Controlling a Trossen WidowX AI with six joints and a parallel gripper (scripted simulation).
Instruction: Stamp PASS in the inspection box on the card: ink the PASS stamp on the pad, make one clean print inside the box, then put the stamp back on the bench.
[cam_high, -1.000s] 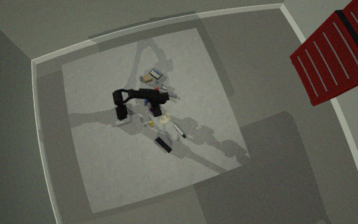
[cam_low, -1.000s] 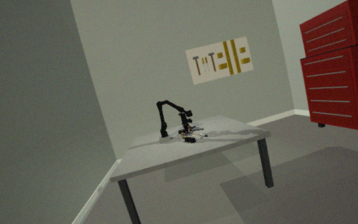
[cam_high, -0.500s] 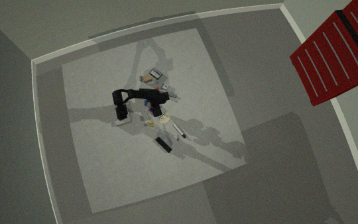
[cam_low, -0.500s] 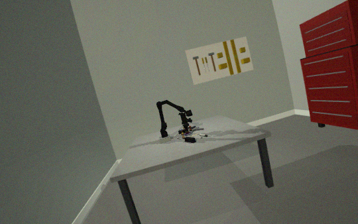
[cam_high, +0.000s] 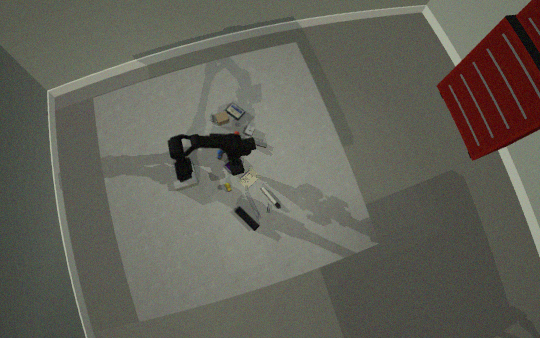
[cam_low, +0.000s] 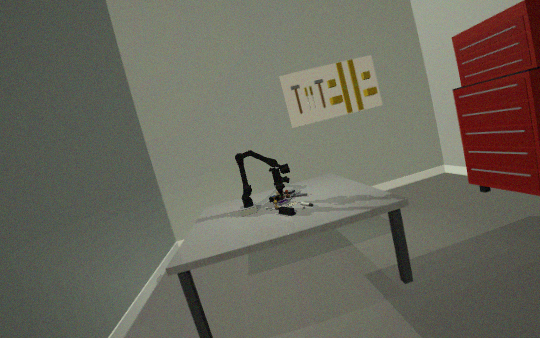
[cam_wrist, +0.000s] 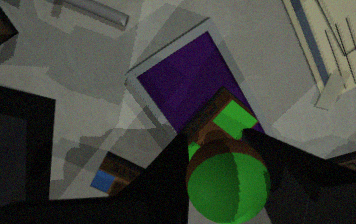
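The ink pad is 50 mm below my gripper tip. The rest, counted from my gripper tip: blue stamp 50 mm behind, 70 mm to the left, 40 mm below; then green stamp right at my gripper tip; then cream card 40 mm ahead, 100 mm to the right, 60 mm below.
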